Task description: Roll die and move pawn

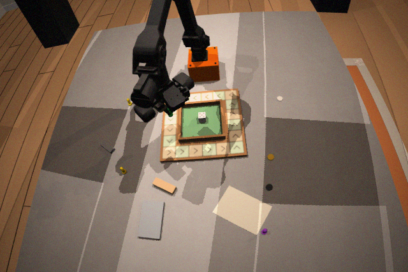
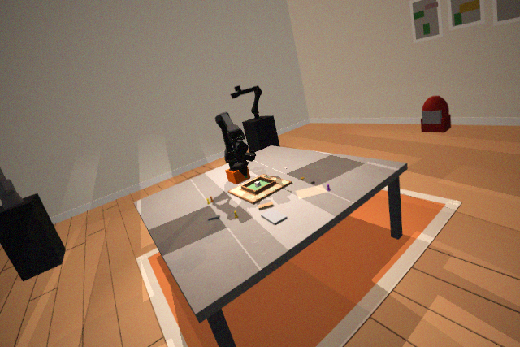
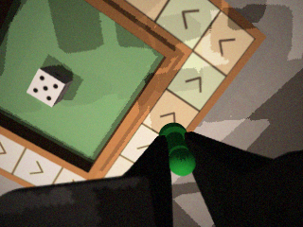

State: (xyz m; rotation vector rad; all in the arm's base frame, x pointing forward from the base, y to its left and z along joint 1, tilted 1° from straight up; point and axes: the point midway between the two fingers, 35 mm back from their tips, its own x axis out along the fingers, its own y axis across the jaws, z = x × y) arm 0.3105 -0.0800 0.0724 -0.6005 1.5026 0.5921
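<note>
Now: gripper tip 50 mm past the white die, 90 mm to the right of it and 100 mm above it. Round my gripper tip: wooden block (200 mm ahead, 30 mm to the right, 120 mm below); green pawn (10 mm above); green tray (40 mm behind, 90 mm to the left, 120 mm below).
</note>
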